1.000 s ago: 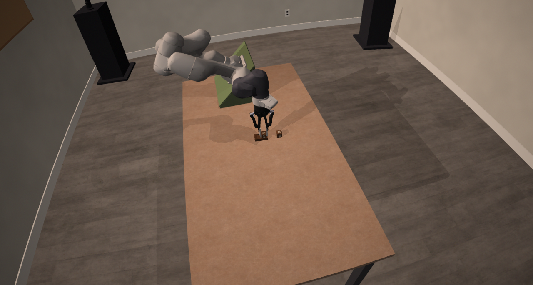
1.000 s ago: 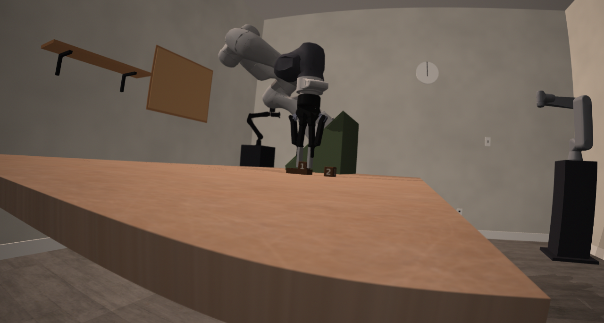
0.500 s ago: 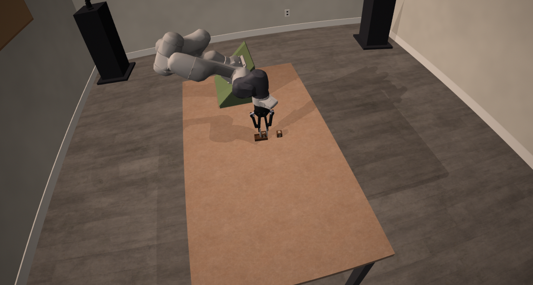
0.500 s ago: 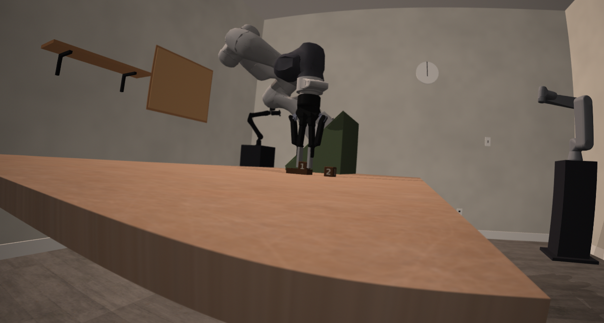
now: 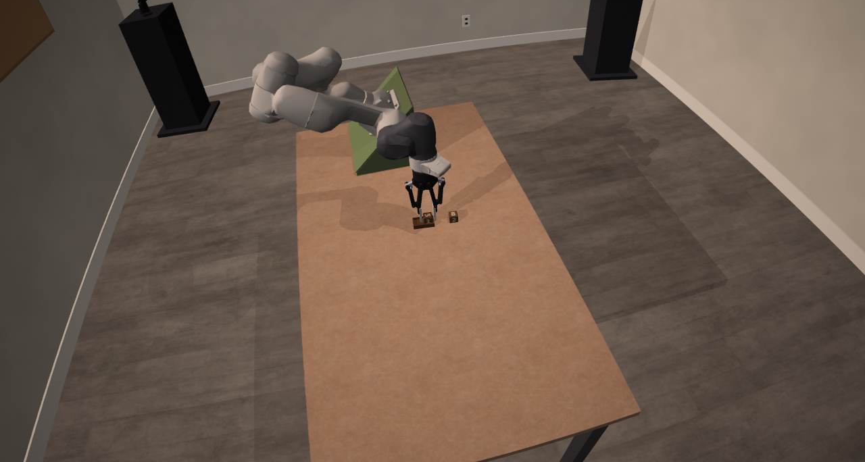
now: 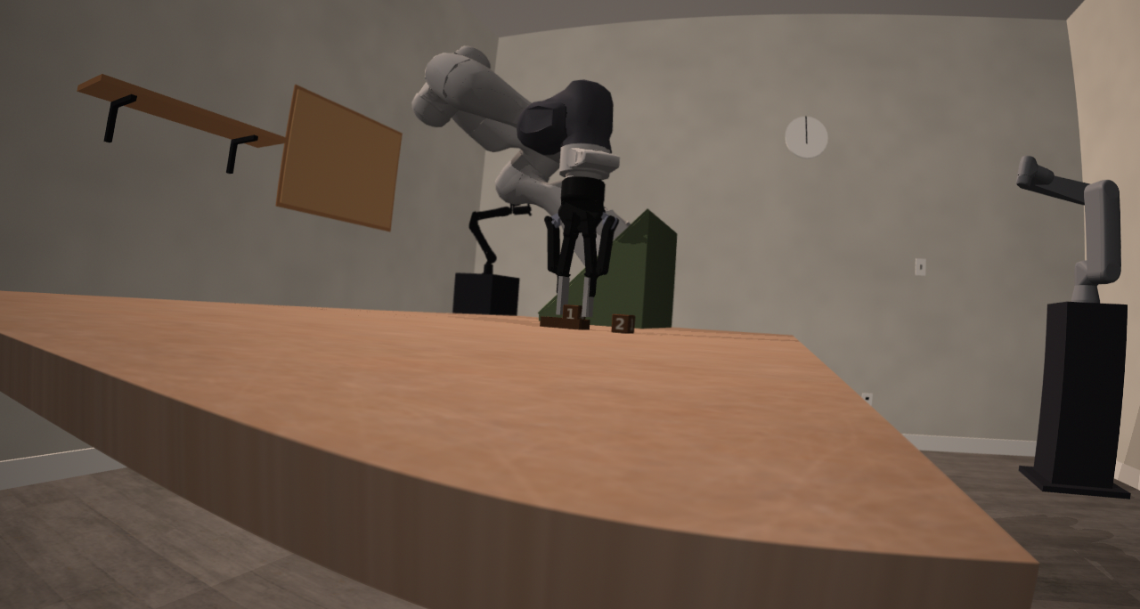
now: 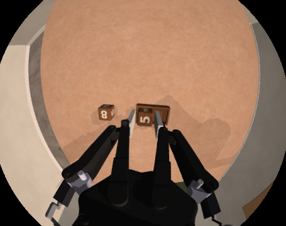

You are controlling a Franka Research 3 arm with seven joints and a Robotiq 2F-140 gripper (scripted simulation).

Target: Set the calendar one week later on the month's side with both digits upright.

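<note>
The brown calendar tray is 4 cm below my hand and 2 cm to the right of it.
</note>
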